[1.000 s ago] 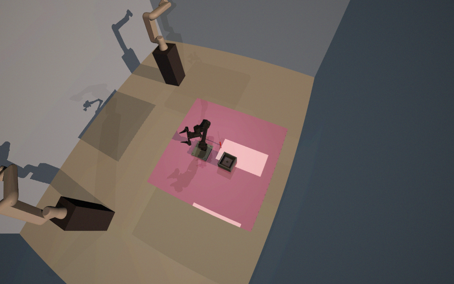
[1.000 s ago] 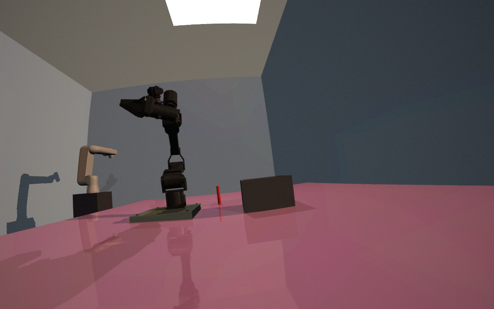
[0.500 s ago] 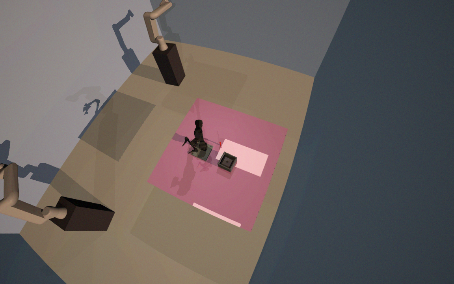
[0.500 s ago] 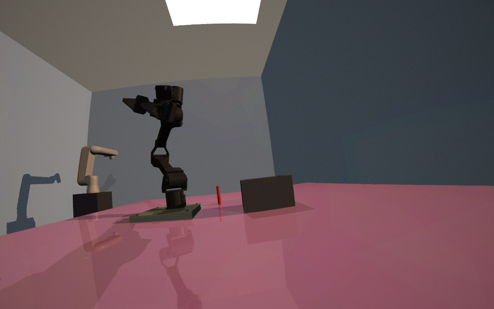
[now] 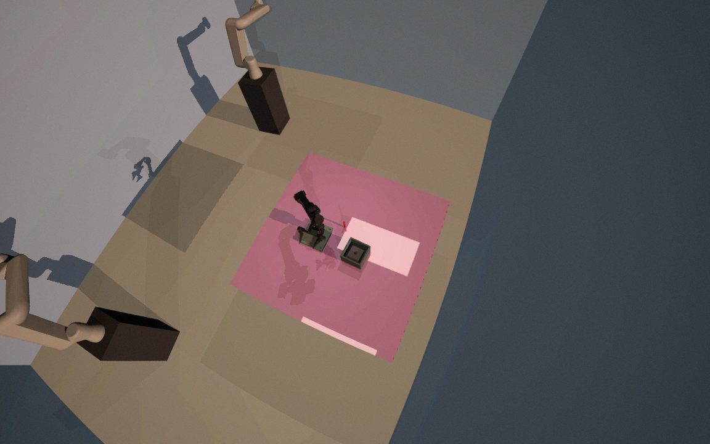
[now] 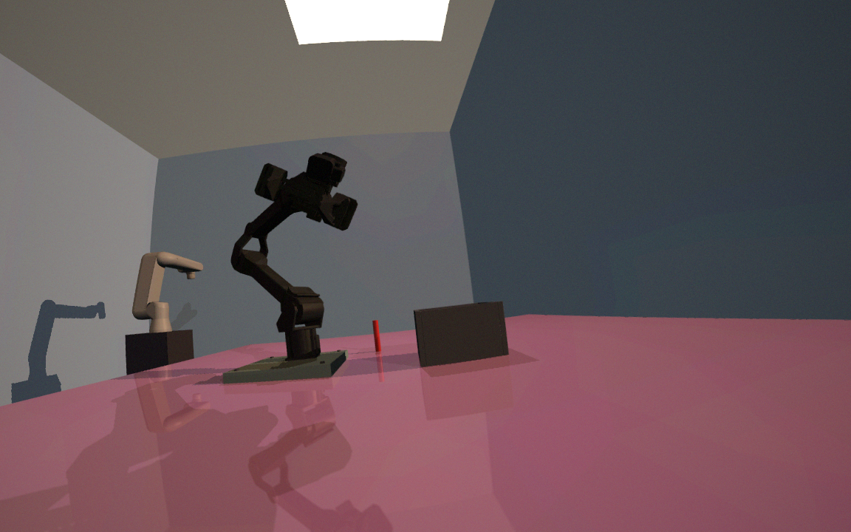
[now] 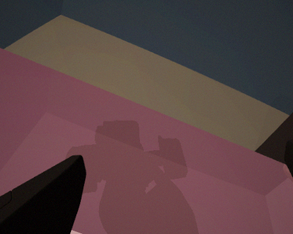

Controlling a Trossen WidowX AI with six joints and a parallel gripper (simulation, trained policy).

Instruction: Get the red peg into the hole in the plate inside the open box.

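My gripper tip is now 280 mm short of the dark box, 130 mm to the right of it and 270 mm above it.
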